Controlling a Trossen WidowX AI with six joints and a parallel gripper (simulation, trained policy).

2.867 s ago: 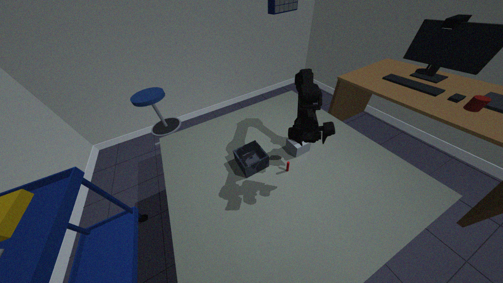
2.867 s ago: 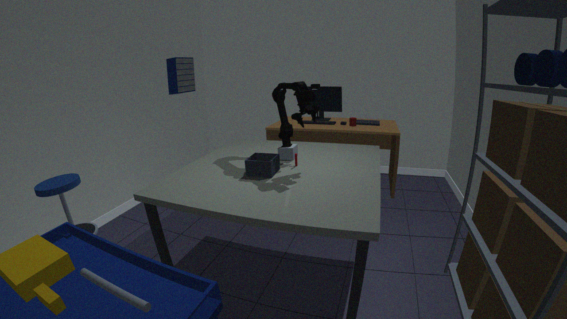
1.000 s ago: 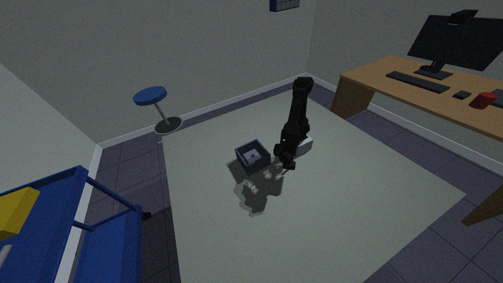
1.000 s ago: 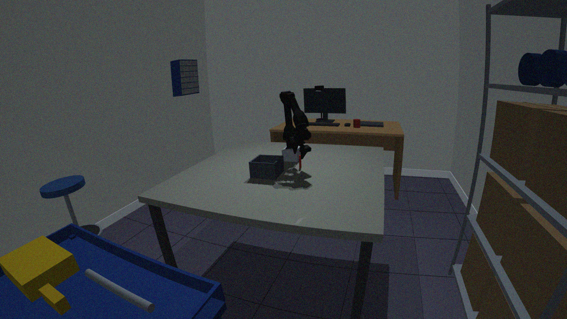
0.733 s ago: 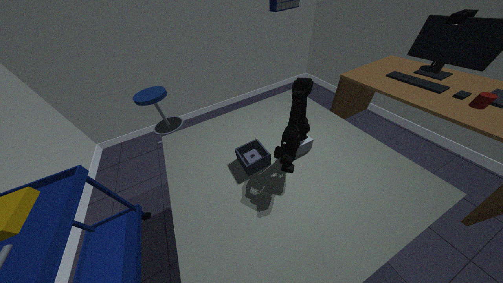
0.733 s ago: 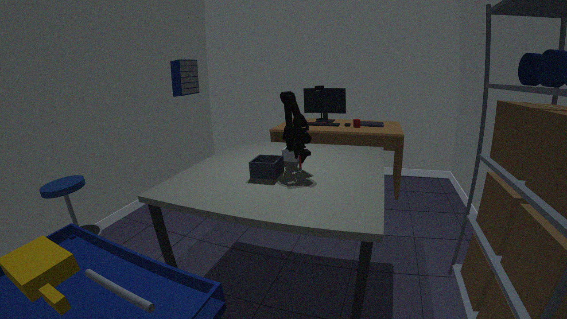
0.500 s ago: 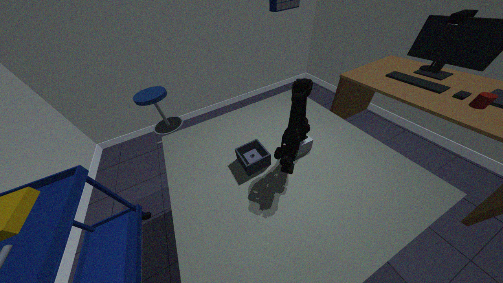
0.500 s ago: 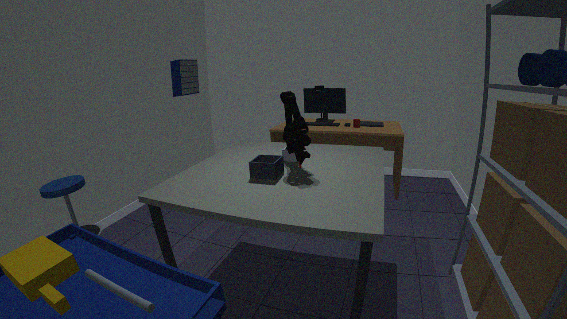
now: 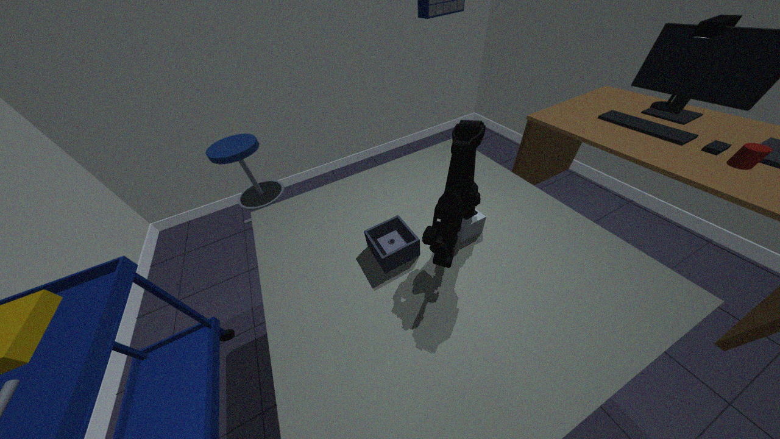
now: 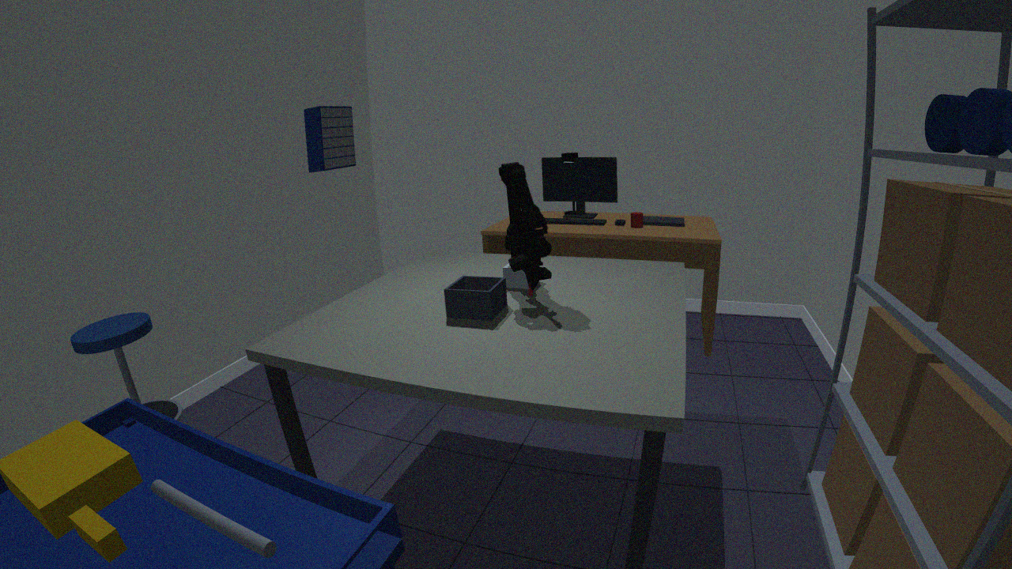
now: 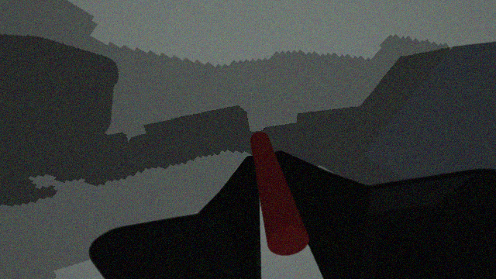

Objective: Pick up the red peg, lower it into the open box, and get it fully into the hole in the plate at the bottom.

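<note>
Now: the pale plate 16 cm to the right of my gripper tip, 15 cm ahead of it and 1 cm above it. The rest, counted from my gripper tip: dark box 16 cm to the right, 15 cm ahead, 1 cm below; red peg 1 cm above.
</note>
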